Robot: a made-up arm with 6 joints. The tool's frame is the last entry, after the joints.
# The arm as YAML. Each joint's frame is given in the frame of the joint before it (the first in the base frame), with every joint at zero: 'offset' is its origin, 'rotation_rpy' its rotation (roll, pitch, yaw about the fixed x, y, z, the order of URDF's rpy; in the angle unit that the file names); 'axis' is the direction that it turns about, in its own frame. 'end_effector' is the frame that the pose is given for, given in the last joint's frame.
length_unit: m
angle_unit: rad
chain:
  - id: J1
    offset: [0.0, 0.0, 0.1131]
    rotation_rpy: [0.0, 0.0, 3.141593]
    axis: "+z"
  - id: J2
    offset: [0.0, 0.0, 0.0]
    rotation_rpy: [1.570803, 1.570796, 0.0]
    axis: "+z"
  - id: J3
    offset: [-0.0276, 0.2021, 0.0]
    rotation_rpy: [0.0, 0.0, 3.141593]
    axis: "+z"
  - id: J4
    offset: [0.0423, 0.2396, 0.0]
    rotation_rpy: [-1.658, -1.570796, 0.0]
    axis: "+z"
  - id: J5
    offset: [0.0, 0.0, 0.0]
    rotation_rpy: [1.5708, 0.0, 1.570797]
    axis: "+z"
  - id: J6
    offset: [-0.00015, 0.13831, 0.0]
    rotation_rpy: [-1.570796, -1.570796, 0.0]
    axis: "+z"
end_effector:
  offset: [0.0, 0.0, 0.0]
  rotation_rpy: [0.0, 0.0, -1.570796]
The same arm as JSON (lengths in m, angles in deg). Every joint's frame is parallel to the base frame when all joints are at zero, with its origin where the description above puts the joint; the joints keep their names.
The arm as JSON. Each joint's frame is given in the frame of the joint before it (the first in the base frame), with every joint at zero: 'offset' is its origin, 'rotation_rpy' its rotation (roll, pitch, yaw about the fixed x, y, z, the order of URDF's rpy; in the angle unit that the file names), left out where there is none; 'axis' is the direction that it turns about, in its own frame. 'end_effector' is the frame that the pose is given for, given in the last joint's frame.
{"length_unit": "m", "angle_unit": "deg", "chain": [{"id": "J1", "offset": [0.0, 0.0, 0.1131], "axis": [0.0, 0.0, 1.0]}, {"id": "J2", "offset": [0.0, 0.0, 0.0], "axis": [0.0, 1.0, 0.0]}, {"id": "J3", "offset": [-0.2021, 0.0, 0.0276], "axis": [0.0, 1.0, 0.0]}, {"id": "J4", "offset": [0.2396, 0.0, 0.0423], "axis": [0.9962, 0.0, 0.0871]}, {"id": "J5", "offset": [0.0, 0.0, 0.0], "axis": [0.0, 1.0, 0.0]}, {"id": "J6", "offset": [0.1378, 0.0, 0.0119], "axis": [0.9962, 0.0, 0.0871]}], "end_effector": {"offset": [0.0, 0.0, 0.0], "rotation_rpy": [0.0, 85.0, 0.0]}}
